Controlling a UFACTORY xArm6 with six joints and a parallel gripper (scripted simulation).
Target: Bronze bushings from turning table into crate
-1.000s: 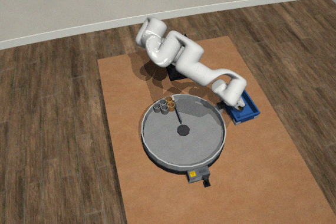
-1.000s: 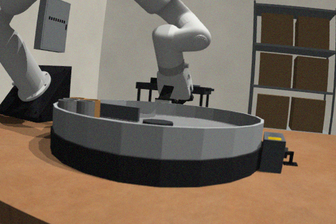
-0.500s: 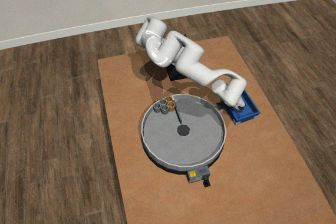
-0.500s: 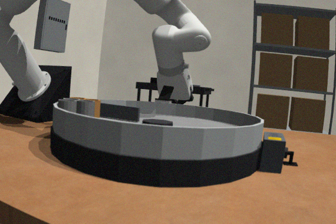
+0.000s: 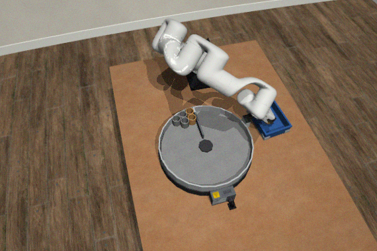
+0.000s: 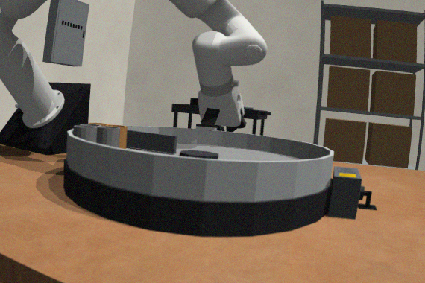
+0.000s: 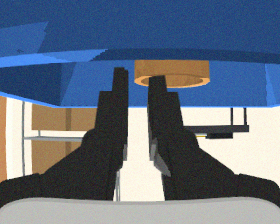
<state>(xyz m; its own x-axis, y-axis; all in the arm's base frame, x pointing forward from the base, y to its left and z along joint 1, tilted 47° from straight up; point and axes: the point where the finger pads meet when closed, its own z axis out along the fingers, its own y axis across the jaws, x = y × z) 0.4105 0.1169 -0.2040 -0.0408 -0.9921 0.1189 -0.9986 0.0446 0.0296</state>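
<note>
The blue crate lies 4 cm below my hand and 2 cm behind it. The rest, counted from my hand: turning table (35 cm to the right, 8 cm ahead, 1 cm below).
</note>
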